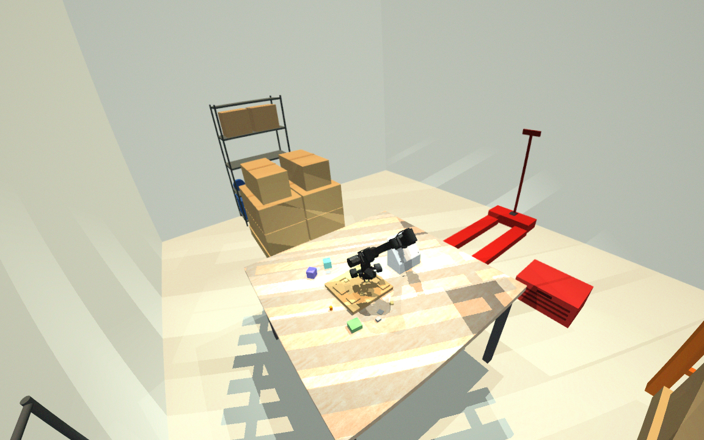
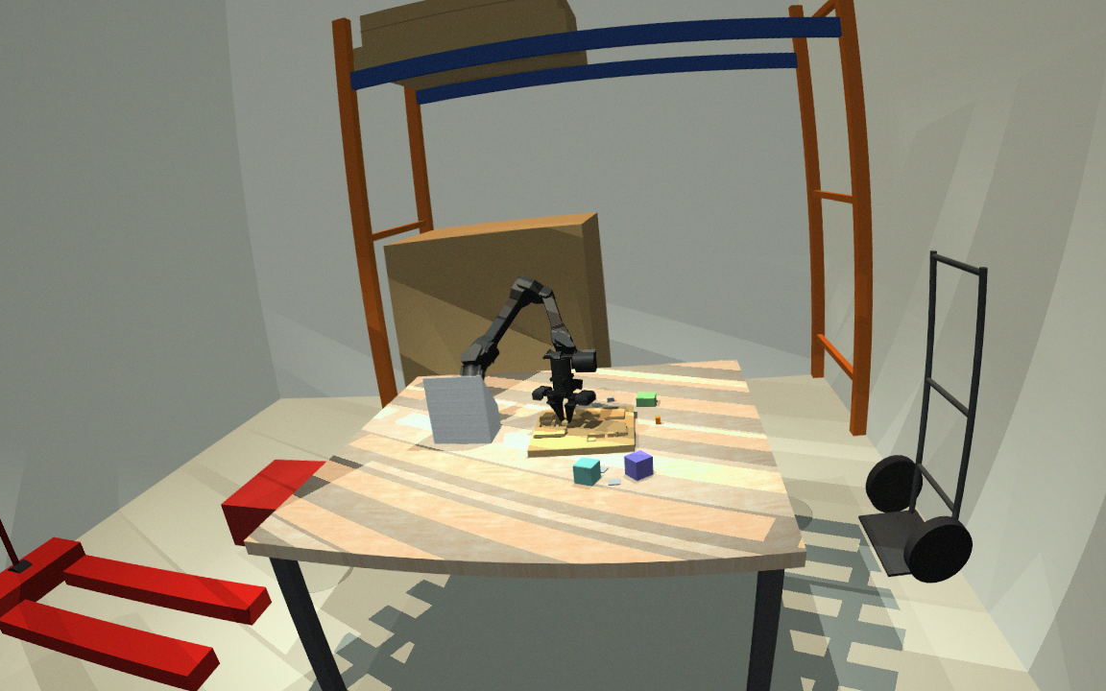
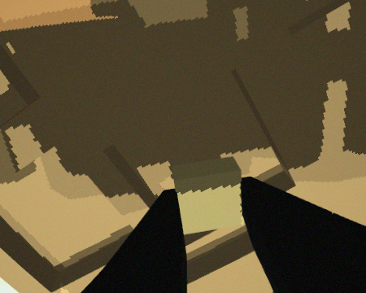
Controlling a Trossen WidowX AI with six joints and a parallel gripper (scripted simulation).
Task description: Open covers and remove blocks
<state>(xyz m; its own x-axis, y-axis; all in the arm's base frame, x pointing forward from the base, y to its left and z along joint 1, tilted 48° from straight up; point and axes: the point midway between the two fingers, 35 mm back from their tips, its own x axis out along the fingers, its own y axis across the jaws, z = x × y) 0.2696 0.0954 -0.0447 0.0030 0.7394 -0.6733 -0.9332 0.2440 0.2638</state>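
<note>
Right now my gripper tip is 5 cm short of the wooden puzzle board and 1 cm above it. From my gripper tip the other things lie so: tiny orange piece 27 cm ahead, 4 cm to the left, 2 cm below; small grey piece 11 cm ahead, 25 cm to the left, 3 cm below; green block 23 cm ahead, 21 cm to the left, 2 cm below.
</note>
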